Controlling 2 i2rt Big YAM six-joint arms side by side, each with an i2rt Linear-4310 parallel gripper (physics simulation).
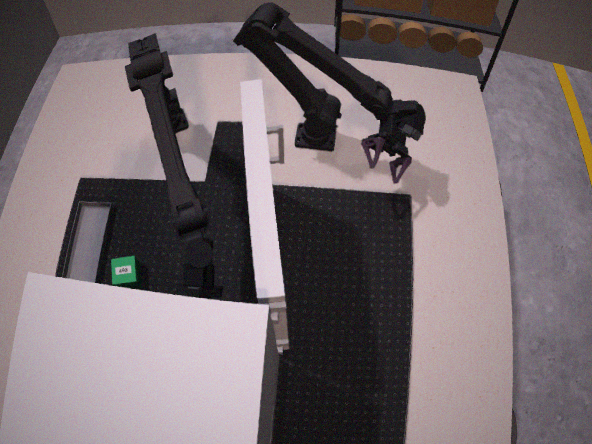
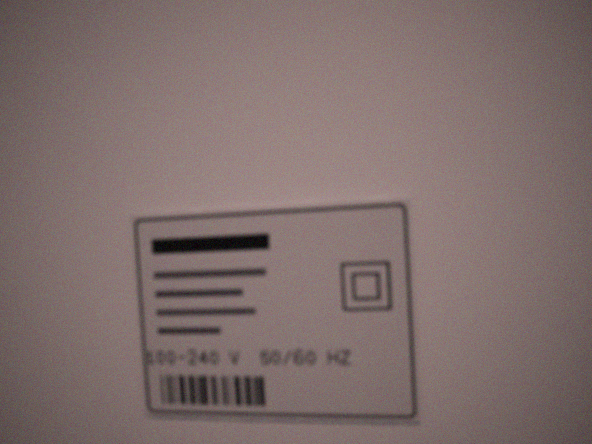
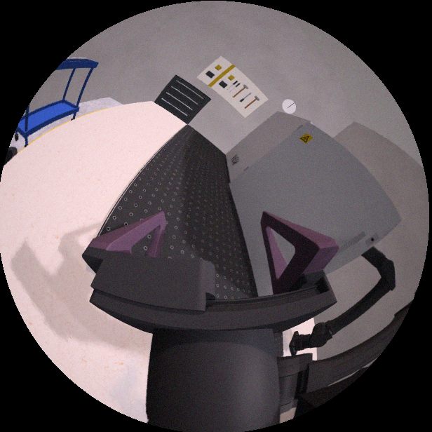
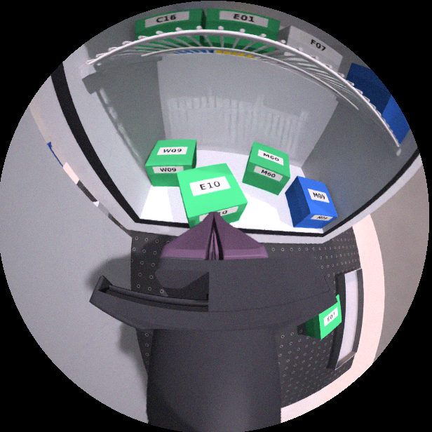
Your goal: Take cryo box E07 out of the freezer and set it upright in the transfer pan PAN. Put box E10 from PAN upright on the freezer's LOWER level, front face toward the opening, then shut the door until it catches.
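Green box E10 (image 4: 212, 190) stands upright on the freezer's lower level near the front sill, slightly turned, its front label toward the opening. My right gripper (image 4: 213, 217) is shut and empty, its tips in front of E10, partly covering that label; whether they touch is unclear. Green box E07 (image 1: 123, 270) (image 4: 328, 318) stands on the mat beside the pan PAN (image 1: 90, 240) (image 4: 348, 320), outside it. The freezer (image 1: 140, 360) has its door (image 1: 260, 200) (image 3: 310, 190) wide open. My left gripper (image 1: 384, 173) (image 3: 213, 216) is open and empty on the door's outer side.
Green boxes W09 (image 4: 172, 159) and M60 (image 4: 267, 167) and blue box M09 (image 4: 312, 202) stand on the lower level. The wire shelf (image 4: 210, 31) above holds boxes C16 (image 4: 167, 24), E01 (image 4: 243, 26) and F07 (image 4: 315, 47). A black perforated mat (image 1: 345, 280) lies under the freezer.
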